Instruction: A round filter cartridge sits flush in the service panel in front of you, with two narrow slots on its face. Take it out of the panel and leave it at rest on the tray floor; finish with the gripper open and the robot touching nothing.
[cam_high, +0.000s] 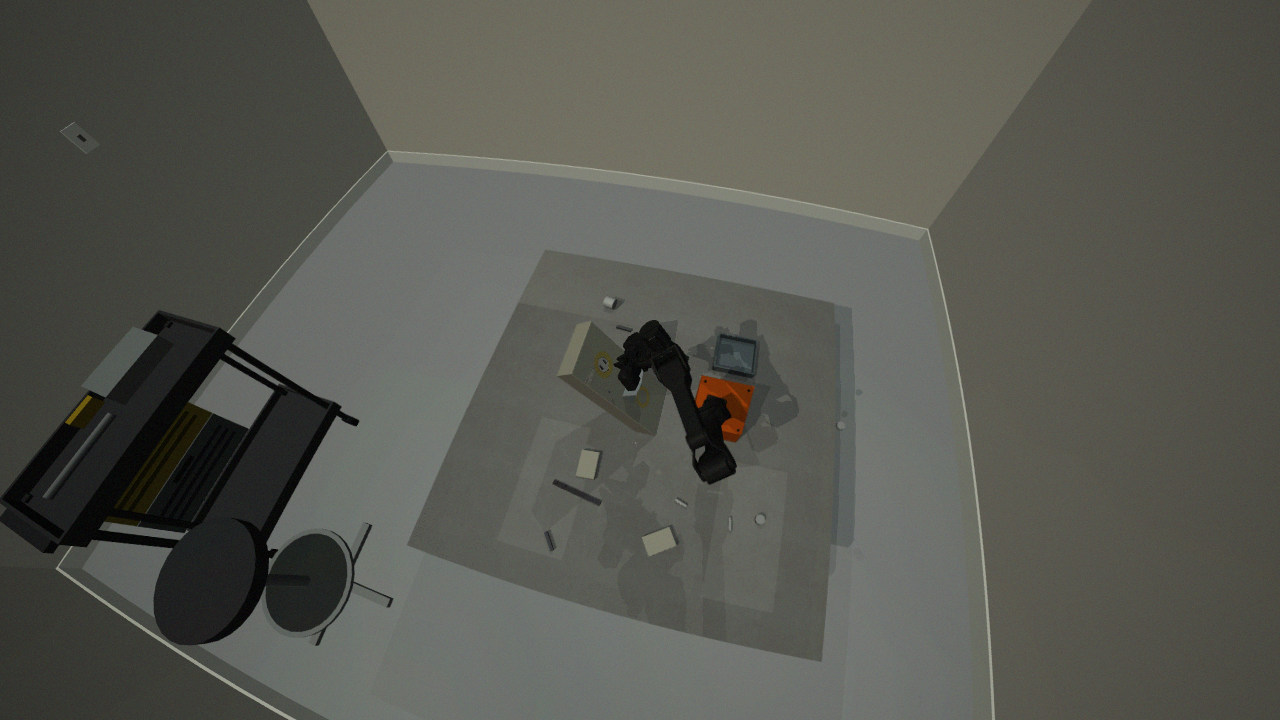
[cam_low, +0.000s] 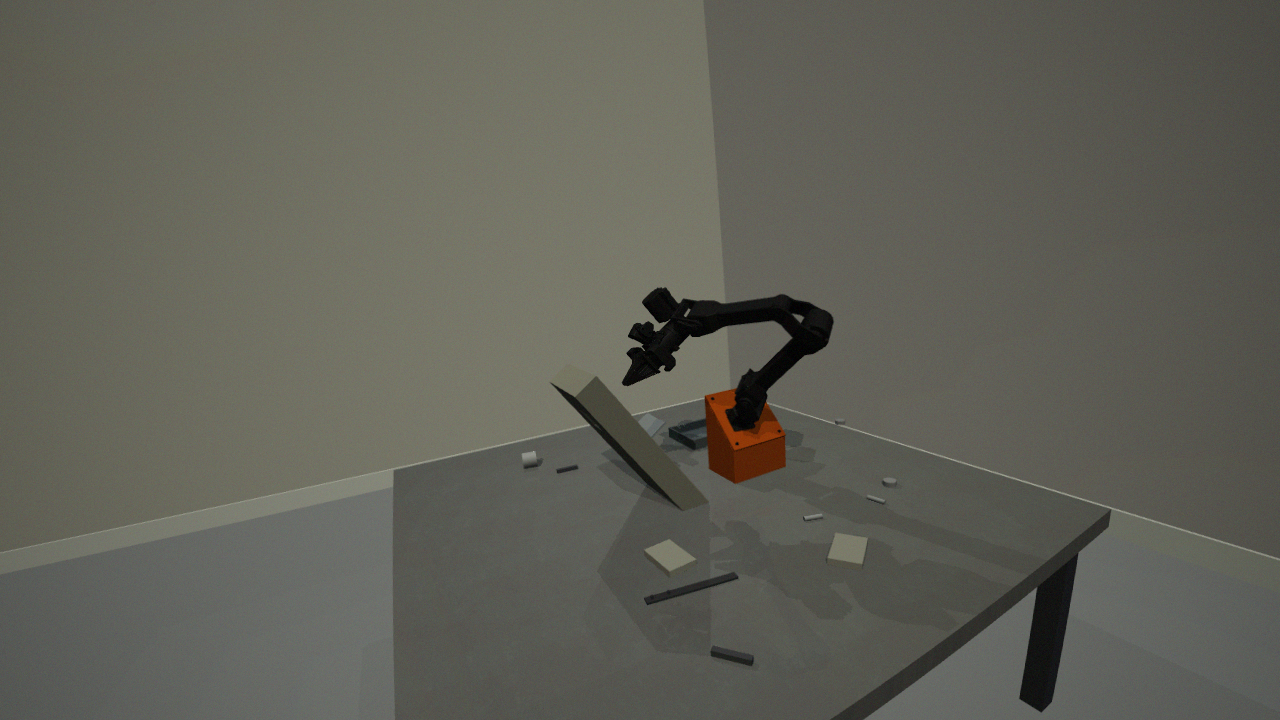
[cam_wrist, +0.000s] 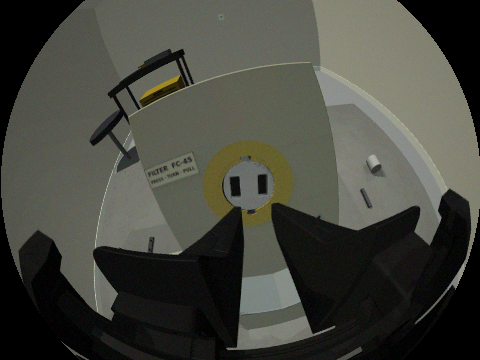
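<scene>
The round filter cartridge lies 5 cm ahead of my gripper tip and 4 cm below it. Round my gripper tip: grey tray: 35 cm behind, 31 cm to the right, 29 cm below; then beige service panel: 11 cm below, 1 cm ahead.
</scene>
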